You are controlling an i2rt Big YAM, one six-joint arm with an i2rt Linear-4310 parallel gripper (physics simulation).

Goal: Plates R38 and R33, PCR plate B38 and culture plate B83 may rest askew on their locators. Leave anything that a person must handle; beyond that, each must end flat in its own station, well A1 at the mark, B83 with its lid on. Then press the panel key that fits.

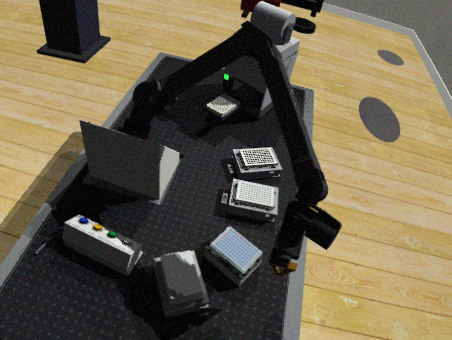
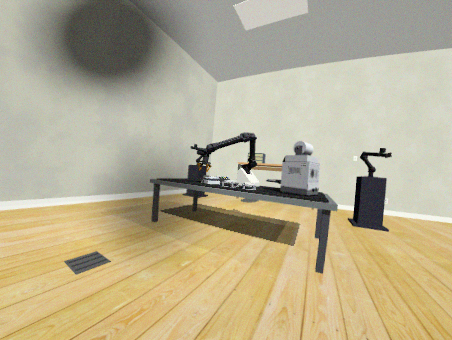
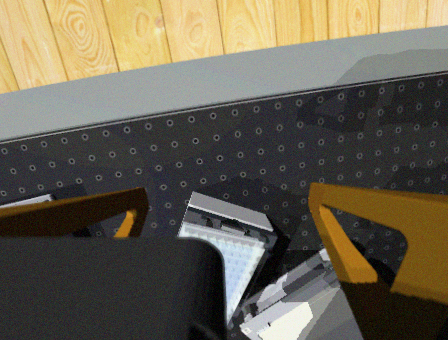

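Observation:
My gripper (image 1: 284, 268) (image 2: 204, 168) (image 3: 227, 195) is open and empty, above the bench near its edge, beside the blue-welled plate (image 1: 235, 248) (image 3: 240, 265). That plate sits on a dark and grey station, turned diagonally. A grey, box-like lidded plate (image 1: 180, 282) (image 3: 325, 310) rests beside it, patched with glare. A white plate (image 1: 254, 194) and another white plate with dark wells (image 1: 258, 157) sit on two stations further back. Another white plate (image 1: 221, 105) lies by the instrument. A key panel (image 1: 97, 246) has blue, yellow, green and grey keys. Labels, A1 marks and slight tilts are unreadable.
A pale instrument (image 1: 287, 55) (image 2: 300, 172) with a green light stands at the bench's far end. A grey upright board (image 1: 122, 160) with a white side stands left of the stations. My arm (image 1: 292, 115) arches over the bench. The bench edge (image 3: 150, 92) runs close to the gripper.

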